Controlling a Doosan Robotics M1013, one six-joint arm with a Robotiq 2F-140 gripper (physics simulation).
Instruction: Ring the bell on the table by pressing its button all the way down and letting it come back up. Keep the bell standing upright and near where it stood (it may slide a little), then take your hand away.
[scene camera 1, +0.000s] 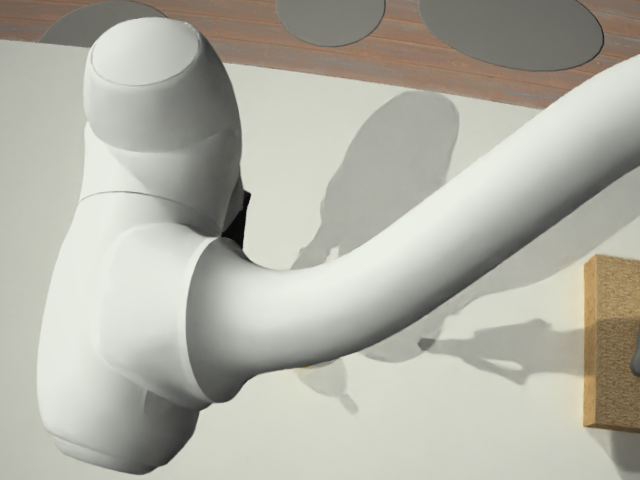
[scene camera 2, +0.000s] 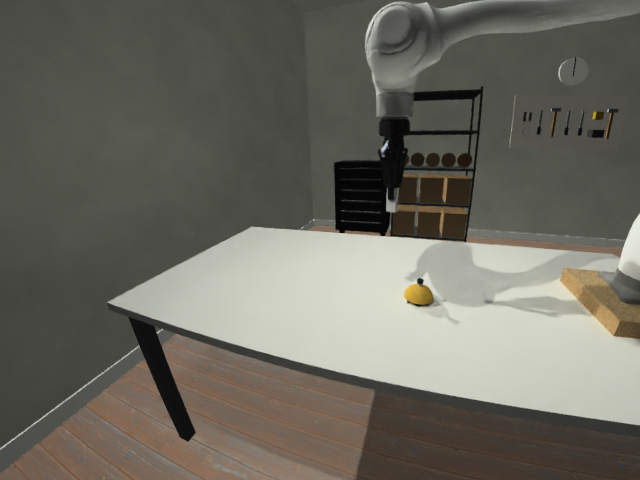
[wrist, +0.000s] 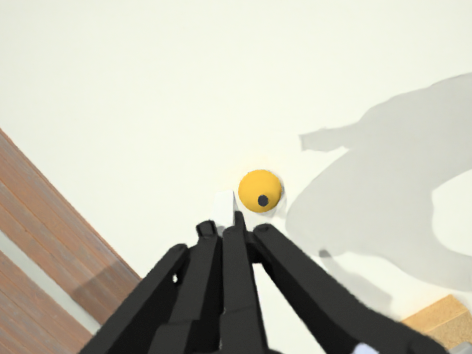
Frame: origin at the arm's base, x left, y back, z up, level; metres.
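Where they show: gripper, fingertip midpoint: (scene camera 2: 391, 211) (wrist: 228, 205).
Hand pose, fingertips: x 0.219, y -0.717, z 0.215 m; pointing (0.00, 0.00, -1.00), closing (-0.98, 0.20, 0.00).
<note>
Each offset is from my fingertips to the top centre of the thing. Level surfaces: height alone.
The yellow bell @(dy +0.092, dx -0.018, dz -0.197 m) (scene camera 2: 418, 295) (wrist: 258, 188) stands upright on the white table @(dz -0.264 m) (scene camera 2: 310, 310) (wrist: 125, 100), its black button @(dy +0.092, dx -0.018, dz -0.197 m) (scene camera 2: 419, 281) (wrist: 263, 200) raised on top. In scene camera 1 the arm hides the bell. My gripper (scene camera 2: 392, 201) (wrist: 228, 205) is shut and empty and points down. It hangs well above the table, apart from the bell. In the wrist view its pale fingertips show just left of the bell. In scene camera 1 the fingers are hidden behind the arm.
The arm's base stands on a tan board (scene camera 1: 610, 392) (scene camera 2: 594, 304) (wrist: 440, 320) at the right of the table. The arm (scene camera 1: 330, 310) (scene camera 2: 480, 20) reaches over the table. Behind it stand a black drawer cabinet (scene camera 2: 359, 196) and a shelf rack (scene camera 2: 478, 129).
</note>
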